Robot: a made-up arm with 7 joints.
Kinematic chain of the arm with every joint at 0, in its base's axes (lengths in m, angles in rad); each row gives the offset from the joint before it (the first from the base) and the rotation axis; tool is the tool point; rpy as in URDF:
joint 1: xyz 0 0 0.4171 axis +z
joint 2: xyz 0 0 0 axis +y
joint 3: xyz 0 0 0.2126 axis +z
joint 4: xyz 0.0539 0 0 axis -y
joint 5: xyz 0.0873 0 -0.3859 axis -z
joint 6: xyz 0 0 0 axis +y
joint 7: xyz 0.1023 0 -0.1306 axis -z
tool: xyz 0 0 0 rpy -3.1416 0 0
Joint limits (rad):
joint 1: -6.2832..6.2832
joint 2: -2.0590..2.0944
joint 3: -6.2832..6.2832
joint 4: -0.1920..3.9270
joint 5: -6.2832..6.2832
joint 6: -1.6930..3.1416
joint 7: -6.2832..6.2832
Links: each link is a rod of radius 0.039 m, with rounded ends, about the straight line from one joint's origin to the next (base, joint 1, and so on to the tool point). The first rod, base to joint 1, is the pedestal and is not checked.
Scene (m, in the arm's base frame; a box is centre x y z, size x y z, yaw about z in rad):
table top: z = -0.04
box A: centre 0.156 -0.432 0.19 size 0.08 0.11 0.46 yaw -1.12
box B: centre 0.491 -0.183 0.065 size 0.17 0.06 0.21 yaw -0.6
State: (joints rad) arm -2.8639 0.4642 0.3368 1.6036 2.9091 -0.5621 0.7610
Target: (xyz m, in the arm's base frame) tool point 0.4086 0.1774 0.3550
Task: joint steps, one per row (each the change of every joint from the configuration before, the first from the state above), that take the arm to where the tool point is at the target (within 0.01 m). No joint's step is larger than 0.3 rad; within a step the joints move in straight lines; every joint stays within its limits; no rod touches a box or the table.
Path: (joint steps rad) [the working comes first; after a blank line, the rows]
Joints at the target: -1.2447 0.6797 1.5132 1.0413 3.2551 -0.3029 0.7610
Straight joint move there: touches box A.

1: 0.2302 -0.1298 0.1074 -0.0267 0.0173 -0.0402 0.0000
2: 0.2303 -0.1298 0.1075 -0.0267 0.0174 -0.0403 0.0000
3: 0.2302 -0.1298 0.1074 -0.0267 0.0173 -0.0402 0.0000
4: 0.2303 -0.1298 0.1075 -0.0267 0.0173 -0.0402 0.0000
5: 0.2327 0.2449 0.2488 -0.1519 0.0922 0.1400 0.0000
6: 0.2327 0.2449 0.2489 -0.1518 0.0923 0.1401 0.0000
7: 0.2328 0.2449 0.2489 -0.1518 0.0922 0.1400 0.0000

